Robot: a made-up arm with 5 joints. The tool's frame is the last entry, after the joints. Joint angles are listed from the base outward. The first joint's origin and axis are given. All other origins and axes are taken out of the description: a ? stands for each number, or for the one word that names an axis. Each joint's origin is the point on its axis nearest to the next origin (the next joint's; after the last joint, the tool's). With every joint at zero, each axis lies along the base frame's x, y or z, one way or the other. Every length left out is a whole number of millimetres.
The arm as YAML. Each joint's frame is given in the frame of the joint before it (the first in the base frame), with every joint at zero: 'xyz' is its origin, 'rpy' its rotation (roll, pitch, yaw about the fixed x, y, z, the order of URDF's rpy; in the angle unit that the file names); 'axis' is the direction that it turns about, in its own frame. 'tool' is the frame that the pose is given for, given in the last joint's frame.
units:
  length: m
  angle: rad
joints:
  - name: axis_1
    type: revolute
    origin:
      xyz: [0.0, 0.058, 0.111]
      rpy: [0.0, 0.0, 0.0]
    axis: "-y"
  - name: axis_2
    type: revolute
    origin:
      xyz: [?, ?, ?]
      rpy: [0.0, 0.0, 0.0]
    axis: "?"
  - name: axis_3
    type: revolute
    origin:
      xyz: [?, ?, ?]
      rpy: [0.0, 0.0, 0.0]
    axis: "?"
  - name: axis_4
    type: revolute
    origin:
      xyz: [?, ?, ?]
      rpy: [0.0, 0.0, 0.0]
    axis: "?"
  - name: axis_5
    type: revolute
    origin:
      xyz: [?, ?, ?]
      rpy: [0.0, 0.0, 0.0]
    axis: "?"
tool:
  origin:
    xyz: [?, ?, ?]
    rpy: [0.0, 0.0, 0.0]
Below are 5 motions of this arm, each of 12 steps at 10 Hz.
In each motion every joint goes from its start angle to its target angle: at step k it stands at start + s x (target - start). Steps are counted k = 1, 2, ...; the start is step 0. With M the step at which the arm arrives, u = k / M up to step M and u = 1 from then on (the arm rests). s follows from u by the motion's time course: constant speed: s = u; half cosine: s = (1 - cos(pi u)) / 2; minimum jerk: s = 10 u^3 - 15 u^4 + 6 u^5.
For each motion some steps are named. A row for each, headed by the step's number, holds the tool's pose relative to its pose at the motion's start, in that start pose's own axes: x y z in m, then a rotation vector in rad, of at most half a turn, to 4 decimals.
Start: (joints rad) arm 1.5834 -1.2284 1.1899 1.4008 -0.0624
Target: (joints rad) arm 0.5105 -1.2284 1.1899 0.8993 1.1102
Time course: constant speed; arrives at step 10
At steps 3, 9, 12:
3: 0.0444 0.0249 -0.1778 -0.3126 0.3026 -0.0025
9: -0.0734 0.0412 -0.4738 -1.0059 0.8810 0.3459
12: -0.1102 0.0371 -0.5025 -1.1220 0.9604 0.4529

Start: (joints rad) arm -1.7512 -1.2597 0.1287 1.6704 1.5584
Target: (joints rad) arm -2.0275 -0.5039 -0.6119 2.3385 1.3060
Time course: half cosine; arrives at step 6
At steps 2, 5, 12:
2: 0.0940 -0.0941 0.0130 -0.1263 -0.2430 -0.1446
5: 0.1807 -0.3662 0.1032 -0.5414 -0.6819 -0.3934
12: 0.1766 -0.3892 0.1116 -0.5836 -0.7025 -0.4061

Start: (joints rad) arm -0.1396 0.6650 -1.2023 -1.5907 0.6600
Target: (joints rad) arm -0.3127 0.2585 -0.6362 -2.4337 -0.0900
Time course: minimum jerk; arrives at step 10
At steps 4, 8, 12:
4: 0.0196 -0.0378 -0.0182 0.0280 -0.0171 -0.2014
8: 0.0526 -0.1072 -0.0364 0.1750 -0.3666 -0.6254
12: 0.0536 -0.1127 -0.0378 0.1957 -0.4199 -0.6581

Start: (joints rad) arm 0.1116 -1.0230 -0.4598 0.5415 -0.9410
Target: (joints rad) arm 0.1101 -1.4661 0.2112 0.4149 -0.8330
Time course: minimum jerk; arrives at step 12
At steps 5, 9, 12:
5: 0.0148 -0.0467 -0.0430 -0.0475 0.1722 -0.2128
9: 0.0084 -0.1343 -0.1030 -0.1680 0.4126 -0.5814
12: 0.0031 -0.1520 -0.1120 -0.1959 0.4528 -0.6545

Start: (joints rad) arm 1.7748 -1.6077 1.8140 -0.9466 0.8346
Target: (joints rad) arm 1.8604 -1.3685 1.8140 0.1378 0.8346
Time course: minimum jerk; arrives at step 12
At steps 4, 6, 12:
4: -0.0010 -0.0050 -0.0035 0.0035 -0.2052 0.1915
6: -0.0041 -0.0097 -0.0057 0.0108 -0.4905 0.4544
12: -0.0186 -0.0146 -0.0054 0.0281 -0.9882 0.9005

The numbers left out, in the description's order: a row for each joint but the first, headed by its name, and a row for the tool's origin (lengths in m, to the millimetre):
axis_2: xyz 0.229 0.0 -0.005, axis +x
axis_3: xyz 0.0 0.276 -0.079, axis +y
axis_4: xyz 0.07 0.0 -0.016, axis +z
axis_5: xyz 0.008 -0.181 0.0, axis -x
tool: xyz 0.0 0.178 0.029

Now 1 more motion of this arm.
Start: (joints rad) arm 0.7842 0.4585 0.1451 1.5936 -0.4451
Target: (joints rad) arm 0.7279 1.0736 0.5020 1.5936 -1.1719
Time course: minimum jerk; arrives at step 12
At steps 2, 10, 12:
2: -0.0003 0.0005 0.0086 0.0397 -0.0187 0.0119
10: -0.0418 -0.0610 0.1799 1.0393 -0.3167 0.5466
12: -0.0428 -0.0651 0.1838 1.0745 -0.3189 0.5747

